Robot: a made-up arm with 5 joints.
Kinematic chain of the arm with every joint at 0, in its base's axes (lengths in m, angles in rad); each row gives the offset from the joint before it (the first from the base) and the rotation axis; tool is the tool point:
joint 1: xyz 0 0 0.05 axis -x
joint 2: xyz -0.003 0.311 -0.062 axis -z
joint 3: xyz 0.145 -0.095 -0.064 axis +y
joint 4: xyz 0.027 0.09 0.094 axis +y
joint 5: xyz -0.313 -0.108 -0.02 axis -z
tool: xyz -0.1 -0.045 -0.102
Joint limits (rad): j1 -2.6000..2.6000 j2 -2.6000..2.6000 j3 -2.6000..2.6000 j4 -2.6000..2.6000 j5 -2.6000..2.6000
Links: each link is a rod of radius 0.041 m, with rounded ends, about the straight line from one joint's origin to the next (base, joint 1, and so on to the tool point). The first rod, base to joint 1, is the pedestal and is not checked.
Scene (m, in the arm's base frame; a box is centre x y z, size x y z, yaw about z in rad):
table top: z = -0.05
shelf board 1: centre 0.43 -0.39 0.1 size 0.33 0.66 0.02 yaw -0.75
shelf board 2: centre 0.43 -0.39 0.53 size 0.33 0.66 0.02 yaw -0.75
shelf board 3: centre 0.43 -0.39 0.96 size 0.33 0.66 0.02 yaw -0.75
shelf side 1: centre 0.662 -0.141 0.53 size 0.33 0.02 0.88 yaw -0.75
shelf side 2: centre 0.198 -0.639 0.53 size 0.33 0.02 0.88 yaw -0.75
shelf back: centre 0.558 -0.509 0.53 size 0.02 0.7 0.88 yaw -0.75
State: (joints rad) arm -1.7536 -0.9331 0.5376 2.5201 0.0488
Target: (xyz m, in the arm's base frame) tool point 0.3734 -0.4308 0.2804
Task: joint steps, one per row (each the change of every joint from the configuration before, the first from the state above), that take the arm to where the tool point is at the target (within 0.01 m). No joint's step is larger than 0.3 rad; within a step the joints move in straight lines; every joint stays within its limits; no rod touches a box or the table.
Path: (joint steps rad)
1: 0.2011 -0.0567 -0.1273 -0.0987 0.0069
2: 0.2011 -0.0567 -0.1273 -0.0987 0.0070
3: 0.2011 -0.0567 -0.1273 -0.0987 0.0069
4: -0.0125 0.0236 -0.1616 -0.2039 -0.2571
5: -0.0125 0.0237 -0.1615 -0.2039 -0.2570
6: -0.0124 0.0237 -0.1616 -0.2038 -0.2571
7: -0.2104 0.1743 0.1383 0.1806 0.2008
8: -0.2104 0.1744 0.1383 0.1807 0.2009
9: -0.2104 0.1743 0.1383 0.1806 0.2008

